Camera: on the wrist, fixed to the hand. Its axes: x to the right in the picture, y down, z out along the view.
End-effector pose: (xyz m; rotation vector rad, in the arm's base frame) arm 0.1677 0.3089 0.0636 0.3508 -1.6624 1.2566
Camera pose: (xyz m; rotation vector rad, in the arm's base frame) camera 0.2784 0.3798 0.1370 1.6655 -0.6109 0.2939
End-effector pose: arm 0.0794 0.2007 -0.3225 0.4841 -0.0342 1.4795
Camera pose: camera 0.1373 0.2665 -0.4449 0.7247 0.5117 -0.1676
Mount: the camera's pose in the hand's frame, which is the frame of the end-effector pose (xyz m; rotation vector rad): 0.0300 -0.0900 -0.1169 0.4902 -0.1390 -1.6239
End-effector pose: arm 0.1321 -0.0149 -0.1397 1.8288 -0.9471 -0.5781
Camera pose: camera 0.2668 0.0448 -0.1708 -2.6432 -0.6164 1.4189
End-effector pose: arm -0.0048 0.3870 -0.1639 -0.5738 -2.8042 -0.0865
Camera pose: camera -0.0366 0.3023 -0.0436 1.8027 -2.4214 0.3134
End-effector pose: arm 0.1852 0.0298 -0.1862 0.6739 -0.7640 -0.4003
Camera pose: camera 0.2836 -0.0041 -0.2950 1.6832 -0.2694 -1.7722
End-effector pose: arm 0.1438 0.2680 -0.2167 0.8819 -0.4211 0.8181
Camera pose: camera 0.2327 0.3432 -0.3121 1.3574 0.4431 -0.6844
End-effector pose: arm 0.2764 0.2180 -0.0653 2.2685 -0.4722 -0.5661
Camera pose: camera 0.3775 0.3295 -0.0653 -2.2856 -1.2945 1.2428
